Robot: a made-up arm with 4 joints.
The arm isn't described. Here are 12 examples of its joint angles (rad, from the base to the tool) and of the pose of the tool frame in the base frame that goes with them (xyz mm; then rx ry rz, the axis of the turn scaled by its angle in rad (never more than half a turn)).
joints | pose
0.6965 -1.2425 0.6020 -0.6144 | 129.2 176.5 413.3 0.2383 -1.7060 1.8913
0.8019 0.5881 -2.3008 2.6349 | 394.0 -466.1 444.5 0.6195 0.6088 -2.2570
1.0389 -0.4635 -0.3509 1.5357 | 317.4 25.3 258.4 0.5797 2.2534 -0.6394
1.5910 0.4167 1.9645 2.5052 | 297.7 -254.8 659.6 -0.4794 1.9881 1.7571
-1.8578 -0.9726 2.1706 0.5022 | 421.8 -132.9 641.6 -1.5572 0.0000 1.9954
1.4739 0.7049 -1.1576 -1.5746 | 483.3 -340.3 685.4 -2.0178 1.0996 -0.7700
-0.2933 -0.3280 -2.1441 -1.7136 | 521.7 44.5 348.4 -1.1187 1.3913 0.4410
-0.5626 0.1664 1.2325 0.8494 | 295.6 -204.3 390.0 -0.5543 -1.7379 -1.8878
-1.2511 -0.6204 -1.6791 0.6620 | 467.4 71.1 780.3 -1.6081 -1.5448 0.2892
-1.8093 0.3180 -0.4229 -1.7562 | 490.0 -15.5 436.6 1.1971 -0.1213 0.7436
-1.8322 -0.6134 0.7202 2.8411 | 334.7 -202.6 658.7 0.9398 -1.4655 2.2889
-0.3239 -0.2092 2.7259 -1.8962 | 428.7 -137.6 345.8 -1.1765 2.5587 -0.8962
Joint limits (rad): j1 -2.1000..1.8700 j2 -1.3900..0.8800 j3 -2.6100..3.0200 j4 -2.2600..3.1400
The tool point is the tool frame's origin. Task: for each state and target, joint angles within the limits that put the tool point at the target. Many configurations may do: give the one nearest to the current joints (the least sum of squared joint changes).
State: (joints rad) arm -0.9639 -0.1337 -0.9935 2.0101
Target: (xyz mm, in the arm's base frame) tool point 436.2 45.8 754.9
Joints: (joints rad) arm -1.2931 -0.5534 -1.4316 1.7473
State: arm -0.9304 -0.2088 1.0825 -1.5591
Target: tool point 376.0 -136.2 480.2
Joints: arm -0.9057 -0.1269 1.2899 -1.7388
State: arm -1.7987 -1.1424 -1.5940 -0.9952
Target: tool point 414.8 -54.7 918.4
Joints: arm -1.4830 -0.9846 -1.7052 -0.9724
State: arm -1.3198 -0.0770 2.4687 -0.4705
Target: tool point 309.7 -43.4 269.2
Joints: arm -1.5052 0.1584 2.0910 -0.4680
